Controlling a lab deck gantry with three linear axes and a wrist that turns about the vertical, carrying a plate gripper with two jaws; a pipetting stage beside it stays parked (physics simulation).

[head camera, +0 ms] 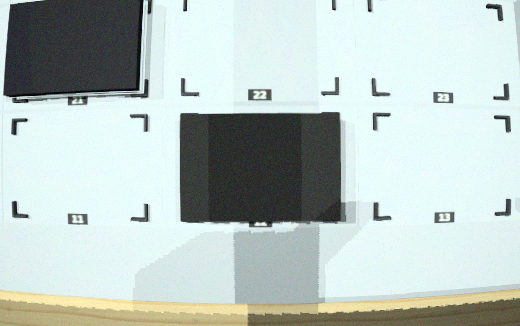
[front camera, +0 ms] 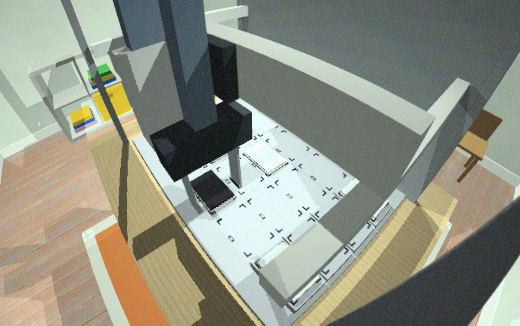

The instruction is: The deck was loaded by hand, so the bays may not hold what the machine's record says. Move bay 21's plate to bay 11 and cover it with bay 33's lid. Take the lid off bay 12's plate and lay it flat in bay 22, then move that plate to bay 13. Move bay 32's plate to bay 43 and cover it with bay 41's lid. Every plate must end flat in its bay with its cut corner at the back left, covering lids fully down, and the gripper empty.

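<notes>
A black-topped plate lies flat in bay 12, square between its neighbours in the head view; its lid and the plate body cannot be told apart from above. My gripper is open, with one jaw on each side of this plate, low over it; the jaws do not show in the head view. Another black-topped plate sits in bay 21 and is hidden behind the gripper head in the front view. A white plate lies in bay 32. The lids of bays 33 and 41 cannot be made out.
Corner marks show bay 11 left of bay 12, bay 13 right, and bay 22 behind. A pale grey beam hides part of the deck's right side. Wooden edging runs along the deck's front.
</notes>
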